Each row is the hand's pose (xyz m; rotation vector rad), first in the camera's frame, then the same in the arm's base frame.
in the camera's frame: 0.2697 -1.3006 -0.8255 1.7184 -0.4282 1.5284
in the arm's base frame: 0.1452 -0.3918 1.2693 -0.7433 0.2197 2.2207
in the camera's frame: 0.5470 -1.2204 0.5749 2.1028 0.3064 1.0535
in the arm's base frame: -0.8319 0.3970 0.5856 -0.2775 0.3105 1.6054
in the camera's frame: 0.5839 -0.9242 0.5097 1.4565 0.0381 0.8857
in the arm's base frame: -0.5861 0.4986 0.4352 -0.7807 -0.2985 1.5470
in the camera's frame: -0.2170 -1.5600 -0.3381 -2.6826 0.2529 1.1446
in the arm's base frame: -0.4317 -0.7169 0.9482 1.8497 -0.2055 1.1413
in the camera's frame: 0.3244 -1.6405 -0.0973 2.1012 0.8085 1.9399
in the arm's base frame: -0.6200 -0.1803 1.1330 -0.4459 1.2437 1.4818
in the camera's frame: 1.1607 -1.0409 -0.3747 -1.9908 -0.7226 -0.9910
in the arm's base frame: 0.0509 0.6357 1.2742 0.7369 1.7819 1.2420
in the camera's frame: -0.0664 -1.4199 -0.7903 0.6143 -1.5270 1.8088
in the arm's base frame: 0.0125 -0.7096 1.1704 1.3563 0.2053 -2.4168
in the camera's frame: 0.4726 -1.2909 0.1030 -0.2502 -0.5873 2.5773
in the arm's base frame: -0.5295 0.1341 0.8550 2.1933 -0.7537 -1.4747
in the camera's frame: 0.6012 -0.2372 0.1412 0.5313 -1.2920 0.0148
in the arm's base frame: 0.1417 0.5936 0.1719 -0.7690 -2.2285 1.7683
